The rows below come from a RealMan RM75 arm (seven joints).
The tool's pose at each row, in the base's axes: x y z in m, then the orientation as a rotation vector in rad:
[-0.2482 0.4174 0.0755 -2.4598 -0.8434 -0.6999]
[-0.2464 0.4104 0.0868 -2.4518 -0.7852 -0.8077]
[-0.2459 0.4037 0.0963 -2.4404 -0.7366 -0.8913]
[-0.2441 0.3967 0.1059 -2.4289 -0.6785 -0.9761]
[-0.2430 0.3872 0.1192 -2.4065 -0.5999 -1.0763]
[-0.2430 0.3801 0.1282 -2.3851 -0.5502 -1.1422]
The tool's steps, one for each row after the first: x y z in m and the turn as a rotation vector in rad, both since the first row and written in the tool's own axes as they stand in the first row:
[0.0049 0.0035 -0.0120 -0.0372 0.0789 0.0172]
[0.0079 0.0063 -0.0229 -0.0645 0.1421 0.0321]
[0.0117 0.0101 -0.0336 -0.0950 0.2072 0.0525]
[0.0162 0.0144 -0.0488 -0.1278 0.2894 0.0824]
[0.0184 0.0173 -0.0596 -0.1465 0.3454 0.0999]

